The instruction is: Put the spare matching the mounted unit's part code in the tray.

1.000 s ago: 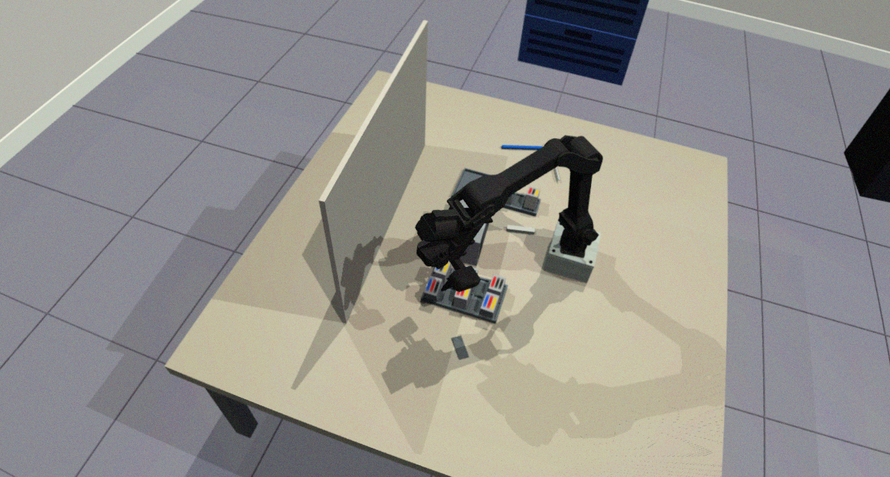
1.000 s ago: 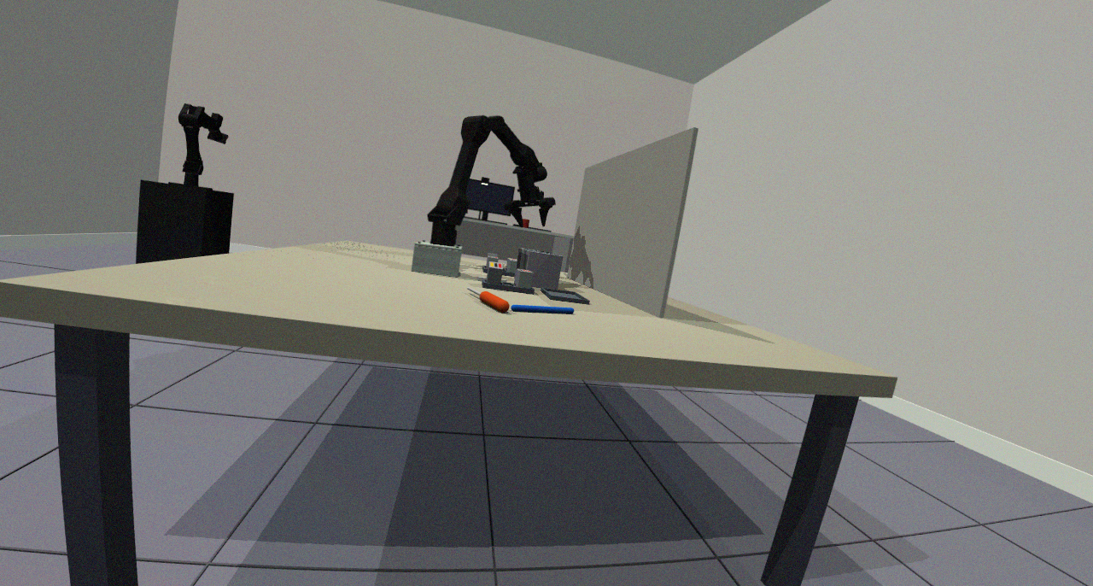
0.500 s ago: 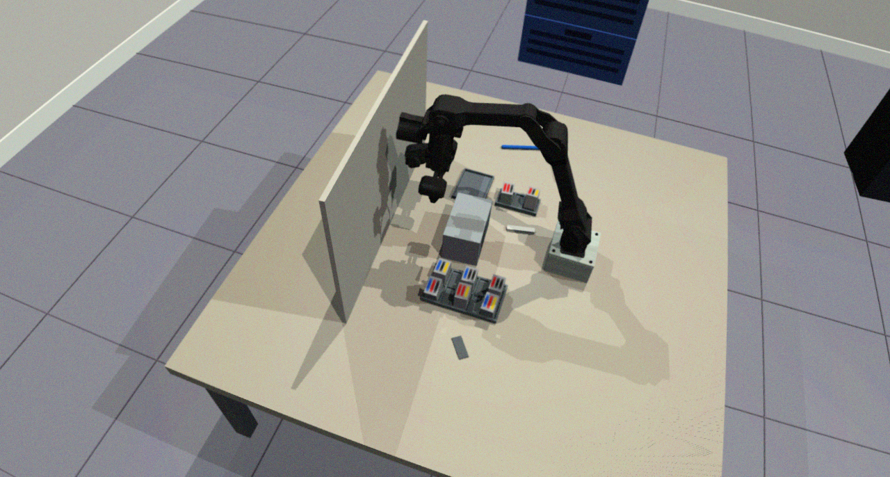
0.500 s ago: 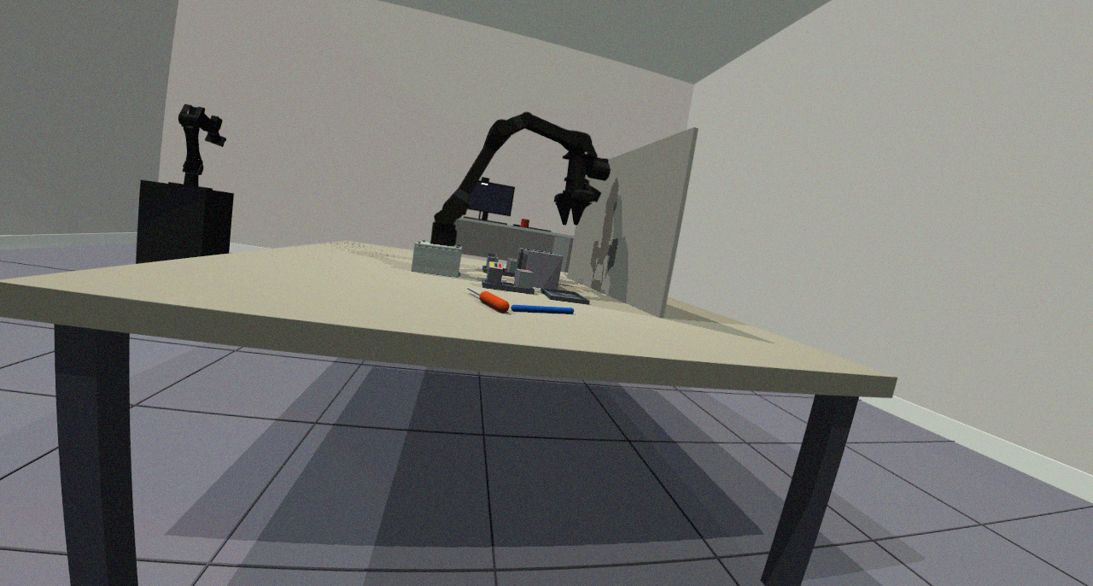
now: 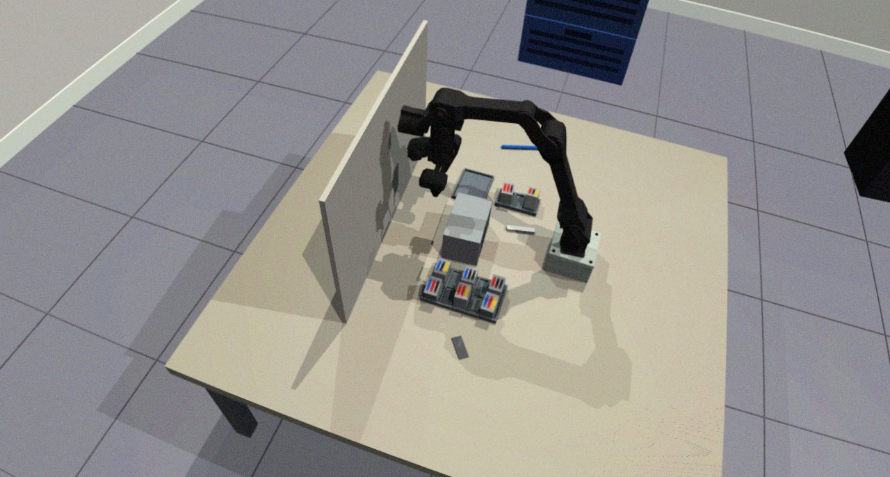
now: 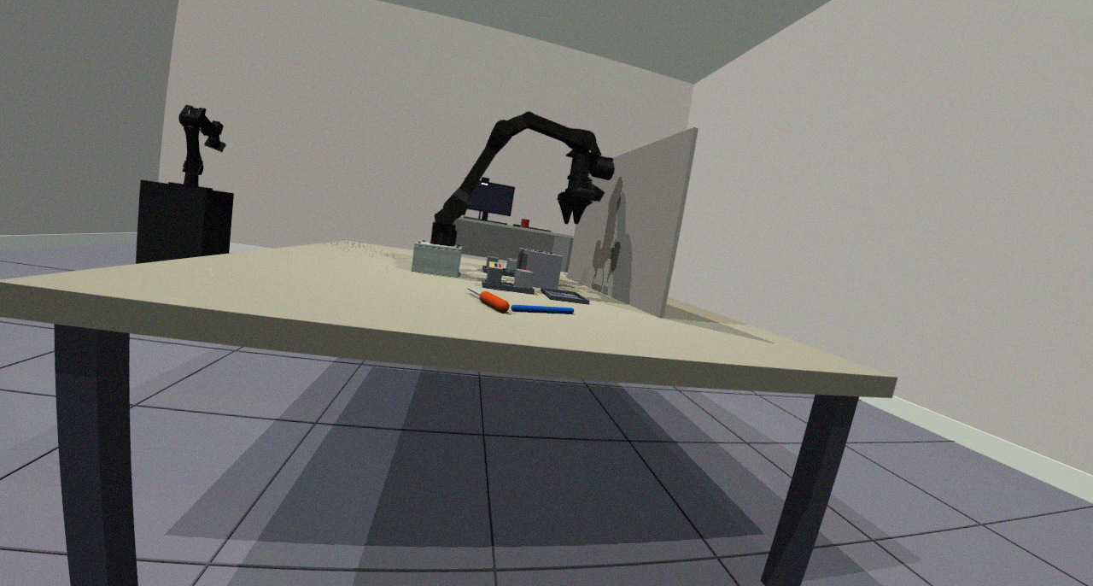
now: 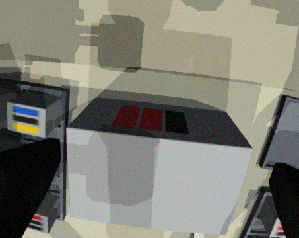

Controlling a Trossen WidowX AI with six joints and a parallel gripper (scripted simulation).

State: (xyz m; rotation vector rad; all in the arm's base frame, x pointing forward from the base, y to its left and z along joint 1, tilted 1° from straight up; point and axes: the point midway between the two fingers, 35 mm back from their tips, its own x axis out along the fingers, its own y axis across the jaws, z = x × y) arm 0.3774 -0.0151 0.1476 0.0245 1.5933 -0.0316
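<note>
The grey spare is 17 cm behind my gripper tip, 18 cm to the right of it and 16 cm below it. Also, from my gripper tip: tall panel 15 cm ahead, 1 cm to the right, 3 cm above; tray 7 cm behind, 20 cm to the right, 20 cm below; grey mounted unit 8 cm behind, 1 cm to the left, 15 cm below.
</note>
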